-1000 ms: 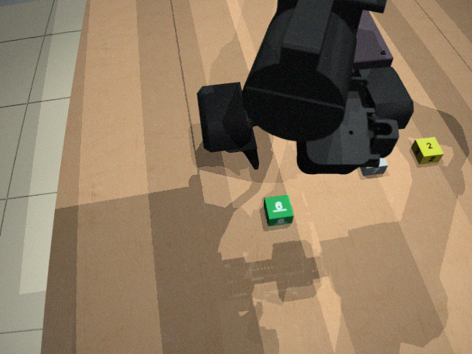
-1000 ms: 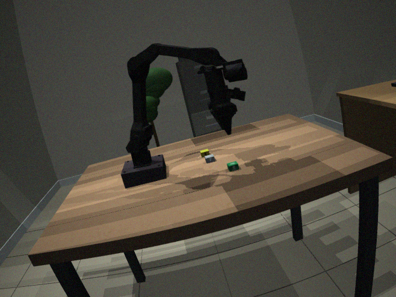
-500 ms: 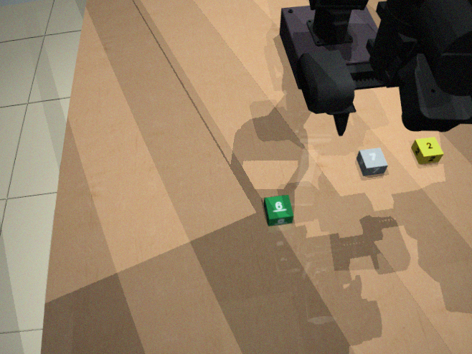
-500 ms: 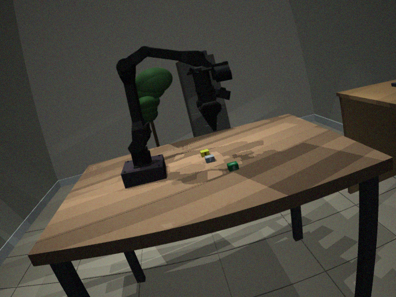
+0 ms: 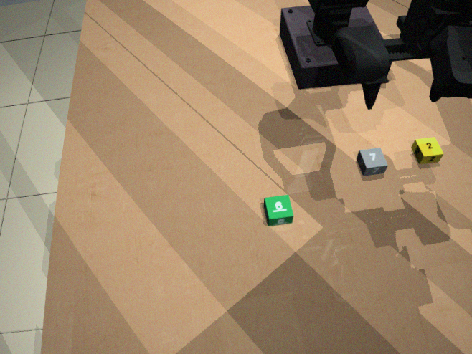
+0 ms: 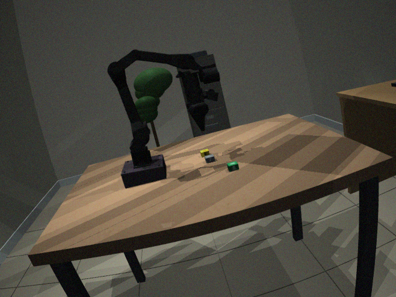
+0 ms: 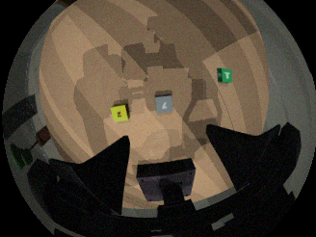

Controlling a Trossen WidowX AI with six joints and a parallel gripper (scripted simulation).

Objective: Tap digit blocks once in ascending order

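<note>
Right now my gripper tip is 8 cm to the right of the yellow block and 11 cm above it. Round my gripper tip: grey block 1 cm to the right, 11 cm below; green block 6 cm ahead, 16 cm to the right, 11 cm below.
</note>
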